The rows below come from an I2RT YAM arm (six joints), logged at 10 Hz.
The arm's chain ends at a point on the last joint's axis. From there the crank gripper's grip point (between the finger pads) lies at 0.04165 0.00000 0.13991 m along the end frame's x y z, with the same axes.
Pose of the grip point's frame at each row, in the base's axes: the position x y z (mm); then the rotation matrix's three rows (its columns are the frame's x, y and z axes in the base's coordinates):
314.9, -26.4, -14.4; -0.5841, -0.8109, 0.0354; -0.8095, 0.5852, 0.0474; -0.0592, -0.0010, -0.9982
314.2, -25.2, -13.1; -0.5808, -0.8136, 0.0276; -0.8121, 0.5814, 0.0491; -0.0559, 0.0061, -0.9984
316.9, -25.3, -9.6; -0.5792, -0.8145, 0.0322; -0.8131, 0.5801, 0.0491; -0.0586, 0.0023, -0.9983
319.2, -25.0, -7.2; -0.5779, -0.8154, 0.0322; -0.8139, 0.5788, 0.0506; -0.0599, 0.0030, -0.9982
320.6, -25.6, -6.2; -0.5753, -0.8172, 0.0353; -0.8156, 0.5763, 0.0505; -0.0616, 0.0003, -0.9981
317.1, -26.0, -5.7; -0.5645, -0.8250, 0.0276; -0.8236, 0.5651, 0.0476; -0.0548, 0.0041, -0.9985
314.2, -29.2, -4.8; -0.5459, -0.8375, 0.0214; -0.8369, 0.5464, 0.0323; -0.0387, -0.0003, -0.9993
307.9, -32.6, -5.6; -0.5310, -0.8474, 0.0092; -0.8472, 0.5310, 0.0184; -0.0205, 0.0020, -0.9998
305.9, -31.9, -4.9; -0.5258, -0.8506, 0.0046; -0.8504, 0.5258, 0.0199; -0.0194, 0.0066, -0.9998
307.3, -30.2, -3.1; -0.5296, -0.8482, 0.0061; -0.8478, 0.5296, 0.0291; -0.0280, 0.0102, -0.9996
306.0, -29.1, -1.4; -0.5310, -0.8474, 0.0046; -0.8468, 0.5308, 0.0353; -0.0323, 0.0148, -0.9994
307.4, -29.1, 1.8; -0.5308, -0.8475, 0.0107; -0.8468, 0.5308, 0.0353; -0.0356, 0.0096, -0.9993
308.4, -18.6, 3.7; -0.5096, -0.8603, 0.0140; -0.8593, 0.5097, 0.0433; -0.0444, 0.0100, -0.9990
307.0, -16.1, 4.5; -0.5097, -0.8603, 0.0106; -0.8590, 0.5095, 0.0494; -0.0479, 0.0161, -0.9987
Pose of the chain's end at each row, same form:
334.3, 0.7, 127.7; -0.5841, -0.8109, 0.0354; -0.8095, 0.5852, 0.0474; -0.0592, -0.0010, -0.9982
334.5, 1.8, 128.9; -0.5808, -0.8136, 0.0276; -0.8121, 0.5814, 0.0491; -0.0559, 0.0061, -0.9984
336.5, 1.7, 132.5; -0.5792, -0.8145, 0.0322; -0.8131, 0.5801, 0.0491; -0.0586, 0.0023, -0.9983
338.8, 1.8, 135.0; -0.5779, -0.8154, 0.0322; -0.8139, 0.5788, 0.0506; -0.0599, 0.0030, -0.9982
339.6, 1.3, 136.0; -0.5753, -0.8172, 0.0353; -0.8156, 0.5763, 0.0505; -0.0616, 0.0003, -0.9981
336.7, 1.6, 136.3; -0.5645, -0.8250, 0.0276; -0.8236, 0.5651, 0.0476; -0.0548, 0.0041, -0.9985
333.9, 1.1, 136.6; -0.5459, -0.8375, 0.0214; -0.8369, 0.5464, 0.0323; -0.0387, -0.0003, -0.9993
328.7, 0.1, 135.1; -0.5310, -0.8474, 0.0092; -0.8472, 0.5310, 0.0184; -0.0205, 0.0020, -0.9998
327.2, 0.7, 135.8; -0.5258, -0.8506, 0.0046; -0.8504, 0.5258, 0.0199; -0.0194, 0.0066, -0.9998
328.5, 1.0, 137.9; -0.5296, -0.8482, 0.0061; -0.8478, 0.5296, 0.0291; -0.0280, 0.0102, -0.9996
327.5, 1.2, 139.8; -0.5310, -0.8474, 0.0046; -0.8468, 0.5308, 0.0353; -0.0323, 0.0148, -0.9994
328.0, 1.2, 143.1; -0.5308, -0.8475, 0.0107; -0.8468, 0.5308, 0.0353; -0.0356, 0.0096, -0.9993
327.7, 11.1, 145.3; -0.5096, -0.8603, 0.0140; -0.8593, 0.5097, 0.0433; -0.0444, 0.0100, -0.9990
326.7, 12.8, 146.2; -0.5097, -0.8603, 0.0106; -0.8590, 0.5095, 0.0494; -0.0479, 0.0161, -0.9987

